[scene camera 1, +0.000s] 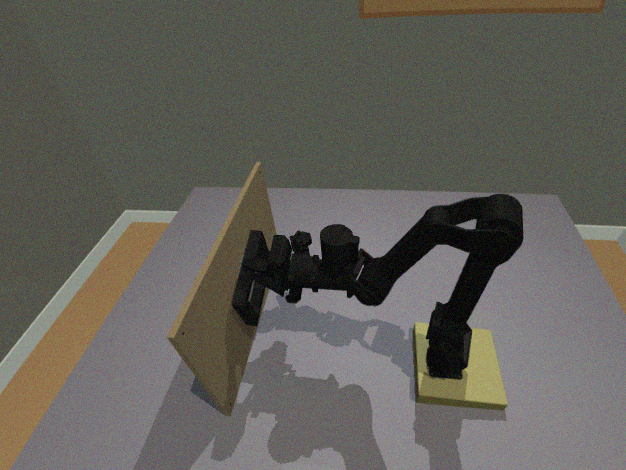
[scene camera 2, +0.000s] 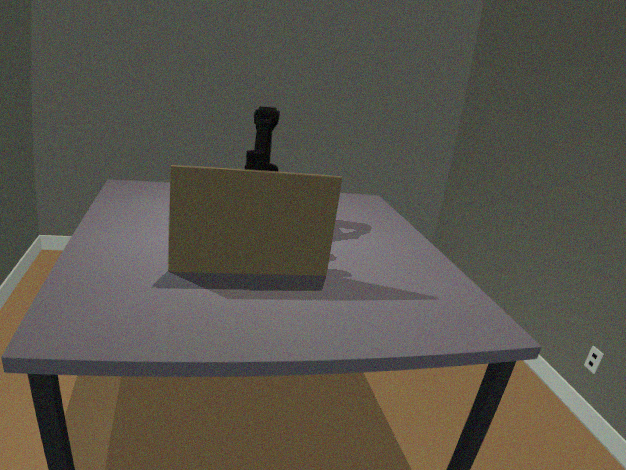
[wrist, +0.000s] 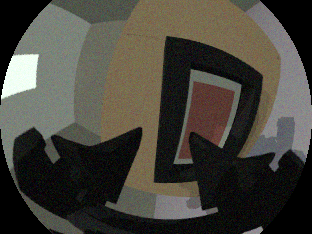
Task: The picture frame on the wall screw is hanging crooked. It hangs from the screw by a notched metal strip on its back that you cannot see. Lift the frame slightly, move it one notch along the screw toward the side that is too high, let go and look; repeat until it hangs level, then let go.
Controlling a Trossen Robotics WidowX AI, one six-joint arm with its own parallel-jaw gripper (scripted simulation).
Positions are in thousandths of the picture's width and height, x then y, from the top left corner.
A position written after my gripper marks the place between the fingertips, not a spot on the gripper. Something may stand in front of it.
In view: my gripper (scene camera 1: 394,573), a black picture frame (scene camera 1: 397,633) and a tan wall board (wrist: 425,395).
My gripper shows as well in the wrist view (wrist: 534,571). Scene camera 2 does not show the black picture frame, which is hidden by the tan wall board.
